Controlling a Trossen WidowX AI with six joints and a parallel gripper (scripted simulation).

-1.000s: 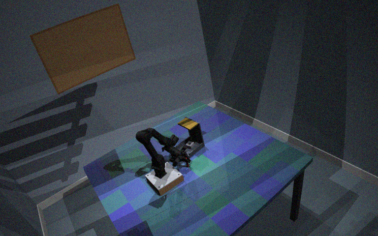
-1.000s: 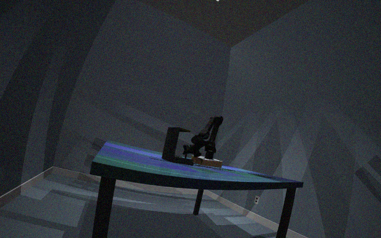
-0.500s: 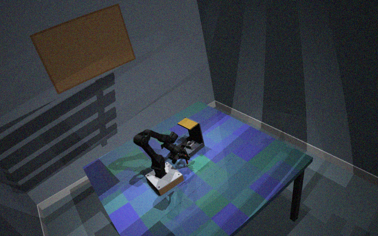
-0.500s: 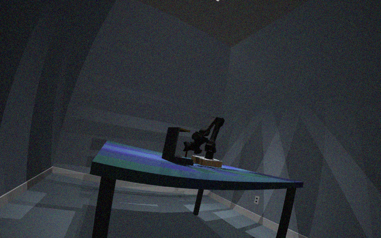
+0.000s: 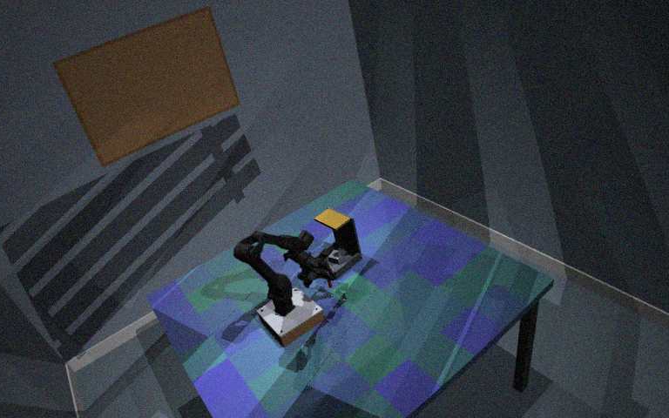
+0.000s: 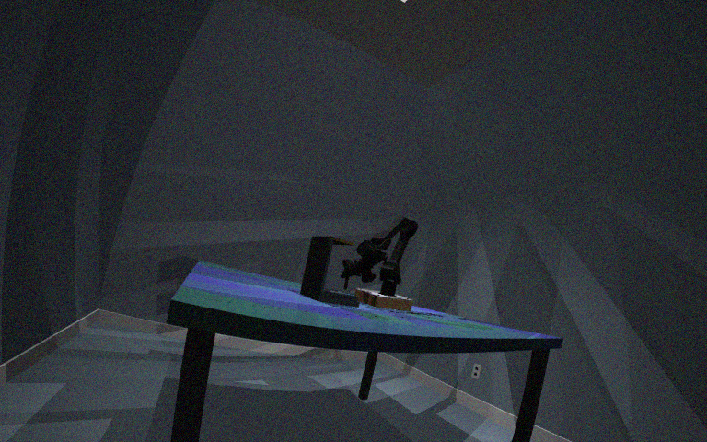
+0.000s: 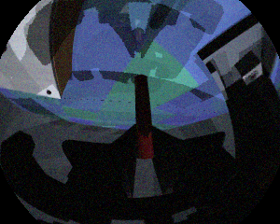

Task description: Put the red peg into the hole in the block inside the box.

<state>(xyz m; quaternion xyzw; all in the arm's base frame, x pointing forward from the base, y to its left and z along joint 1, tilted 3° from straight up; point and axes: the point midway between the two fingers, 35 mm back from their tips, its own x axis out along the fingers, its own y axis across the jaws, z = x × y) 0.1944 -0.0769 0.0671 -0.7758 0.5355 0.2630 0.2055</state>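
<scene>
Now: gripper tip 3 cm to the right of the red peg, 1 cm past it and 1 cm above it. From my gripper tip the other things lie so: orange roof (19 cm ahead, 15 cm to the left, 13 cm above).
</scene>
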